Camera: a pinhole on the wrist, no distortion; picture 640 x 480 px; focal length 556.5 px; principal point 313.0 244.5 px. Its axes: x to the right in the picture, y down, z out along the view. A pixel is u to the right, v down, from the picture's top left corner.
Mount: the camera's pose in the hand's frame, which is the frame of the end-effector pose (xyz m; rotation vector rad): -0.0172 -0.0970 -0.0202 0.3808 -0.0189 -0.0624
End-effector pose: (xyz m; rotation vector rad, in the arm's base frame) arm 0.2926 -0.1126 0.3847 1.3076 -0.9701 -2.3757
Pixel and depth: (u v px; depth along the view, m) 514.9 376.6 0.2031
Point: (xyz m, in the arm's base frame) 0.1207 0.0386 0.3319
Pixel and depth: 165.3 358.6 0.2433
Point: 0.1686 0.1293 0.4330
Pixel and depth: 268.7 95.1 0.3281
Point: 0.1443 0.2470 0.3178
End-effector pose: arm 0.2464 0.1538 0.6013 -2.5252 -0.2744 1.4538
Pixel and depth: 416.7 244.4 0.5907
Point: -0.1927 0.5325 0.3700
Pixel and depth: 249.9 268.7 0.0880
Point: 0.1705 0.2721 0.6297
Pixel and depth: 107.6 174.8 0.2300
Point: 0.0229 0.3364 0.6599
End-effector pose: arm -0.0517 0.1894 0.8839 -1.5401 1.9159 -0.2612
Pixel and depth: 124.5 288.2 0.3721
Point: 0.3219 0.3540 0.7896
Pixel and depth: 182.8 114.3 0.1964
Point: 0.2081 0.2304 0.9109
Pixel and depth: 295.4 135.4 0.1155
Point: 0.1255 0.1859 0.9187
